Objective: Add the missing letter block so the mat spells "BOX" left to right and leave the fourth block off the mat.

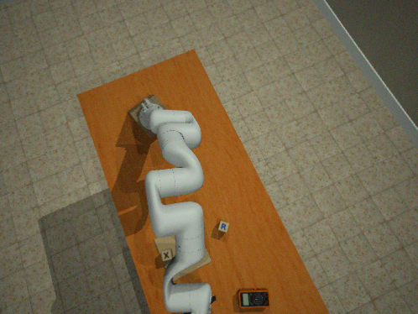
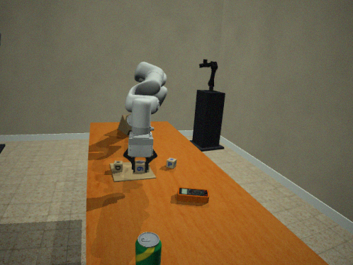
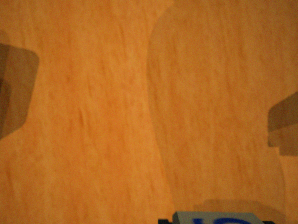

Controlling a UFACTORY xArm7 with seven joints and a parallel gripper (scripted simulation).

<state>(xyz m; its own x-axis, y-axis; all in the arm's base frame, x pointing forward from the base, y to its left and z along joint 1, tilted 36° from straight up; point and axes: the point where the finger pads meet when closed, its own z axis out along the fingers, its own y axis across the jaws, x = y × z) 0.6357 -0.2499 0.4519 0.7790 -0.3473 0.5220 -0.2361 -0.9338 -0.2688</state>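
My hand is 180 mm past the tan mat, 100 mm above it and 10 mm to the right of it. Round my hand: orange multimeter (190 mm to the left, 140 mm ahead, 90 mm below); then green soda can (440 mm ahead, 120 mm to the right, 40 mm below).
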